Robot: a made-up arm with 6 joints.
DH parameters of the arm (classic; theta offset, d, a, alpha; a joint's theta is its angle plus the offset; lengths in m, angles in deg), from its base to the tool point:
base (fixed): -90 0.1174 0 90
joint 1: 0 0.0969 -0.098 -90
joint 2: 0 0.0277 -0.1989 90
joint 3: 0 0.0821 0.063 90
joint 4: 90 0.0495 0.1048 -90
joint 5: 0 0.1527 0.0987 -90
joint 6: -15.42 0 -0.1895 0
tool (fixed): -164.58 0.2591 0 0
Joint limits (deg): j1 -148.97..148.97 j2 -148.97..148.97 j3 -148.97..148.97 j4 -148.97..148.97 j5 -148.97..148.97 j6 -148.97..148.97
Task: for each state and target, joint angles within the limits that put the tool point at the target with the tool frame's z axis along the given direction. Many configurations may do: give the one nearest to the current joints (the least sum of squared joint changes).
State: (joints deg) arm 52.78 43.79 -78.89 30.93 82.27 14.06
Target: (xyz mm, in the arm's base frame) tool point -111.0 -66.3 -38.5 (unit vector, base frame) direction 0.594 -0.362 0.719
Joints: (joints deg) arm 87.50 13.99 -68.20 57.43 47.79 -27.38
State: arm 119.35 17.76 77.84 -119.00 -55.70 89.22
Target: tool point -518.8 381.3 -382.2 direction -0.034 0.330 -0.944
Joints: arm 105.55 15.57 110.83 -102.91 -57.03 106.92
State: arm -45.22 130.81 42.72 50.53 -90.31 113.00
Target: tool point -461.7 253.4 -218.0 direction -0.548 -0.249 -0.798
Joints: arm -38.01 96.10 43.21 51.13 -85.60 130.02
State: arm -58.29 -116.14 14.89 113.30 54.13 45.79
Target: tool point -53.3 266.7 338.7 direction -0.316 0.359 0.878
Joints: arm -96.88 -89.39 -30.86 148.97 103.81 28.65
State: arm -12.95 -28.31 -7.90 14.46 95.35 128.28
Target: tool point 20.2 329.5 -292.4 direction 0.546 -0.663 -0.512
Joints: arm 21.41 -10.21 25.70 -1.61 142.12 109.75
